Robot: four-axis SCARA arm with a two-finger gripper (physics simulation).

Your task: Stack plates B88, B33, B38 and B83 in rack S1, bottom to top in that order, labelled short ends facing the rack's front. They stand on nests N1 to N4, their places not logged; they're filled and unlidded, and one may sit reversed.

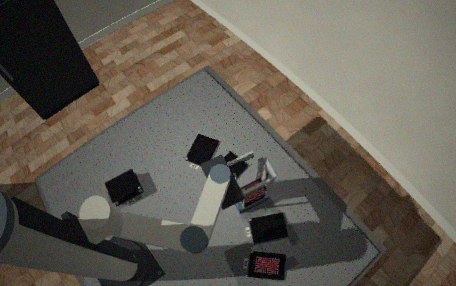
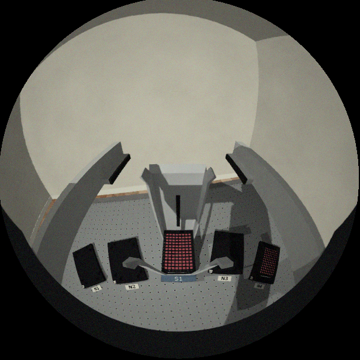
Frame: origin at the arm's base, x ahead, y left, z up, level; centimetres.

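Seen in the pictures: gripper, fingertip midpoint: (image 1: 260, 166).
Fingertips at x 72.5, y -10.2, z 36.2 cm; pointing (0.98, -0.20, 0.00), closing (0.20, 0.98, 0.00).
A point is followed by its place in that frame.
Rack S1 (image 1: 270, 168) @(y -11.7, x 76.7, z 30.7 cm) (image 2: 192, 197) has a tall pale back wall and a blue front label. Inside it lies a black plate with red wells (image 1: 254, 194) @(y -11.5, x 69.8, z 10.4 cm) (image 2: 178, 251), level; its label is too small to read, and how many plates lie below cannot be told. My gripper (image 1: 263, 165) @(y -10.3, x 72.5, z 36.2 cm) (image 2: 177, 146) is open and empty, raised above the rack, its fingers wide apart. Another red-welled plate (image 1: 268, 265) @(y -40.4, x 54.8, z 3.8 cm) (image 2: 270, 261) sits on nest N4, its label unreadable. Nests N1 (image 1: 202, 149) @(y 25.9, x 66.4, z 2.5 cm) (image 2: 90, 265), N2 (image 1: 237, 164) @(y 7.9, x 75.3, z 2.5 cm) (image 2: 126, 257) and N3 (image 1: 269, 227) @(y -26.9, x 66.8, z 2.4 cm) (image 2: 230, 250) show plain black tops without red wells.
A separate black block (image 1: 124, 187) @(y 30.9, x 22.0, z 7.3 cm) stands on the perforated grey table (image 1: 165, 125) @(y 52.0, x 58.9, z 1.3 cm) at the left. The arm crosses the lower left and hides part of the table. The rack's two front guides (image 2: 133, 263) flare outward. A tall black cabinet (image 1: 45, 55) stands on the floor beyond the table.
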